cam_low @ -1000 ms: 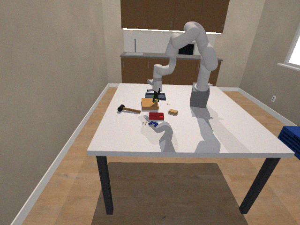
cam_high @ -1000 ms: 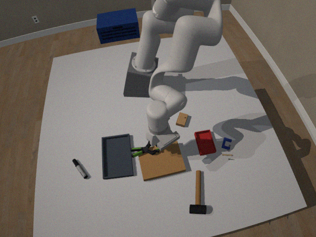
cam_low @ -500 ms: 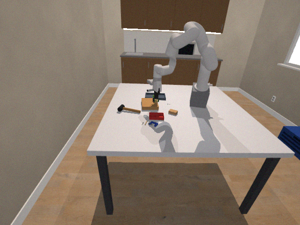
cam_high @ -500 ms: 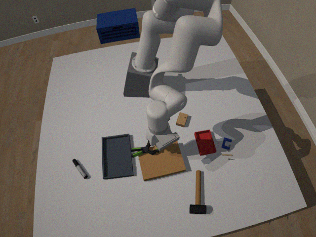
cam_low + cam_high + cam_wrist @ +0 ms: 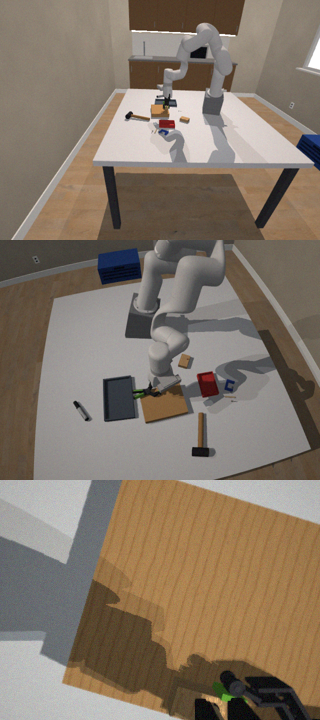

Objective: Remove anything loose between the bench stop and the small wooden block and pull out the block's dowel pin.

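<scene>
The dowel pin is 20 mm below my hand. From my hand the other things lie so: red box (230 mm to the left, 90 mm below, 20 mm ahead); grey tray (210 mm to the right, 90 mm below, 20 mm behind); small wooden block (50 mm below).
</scene>
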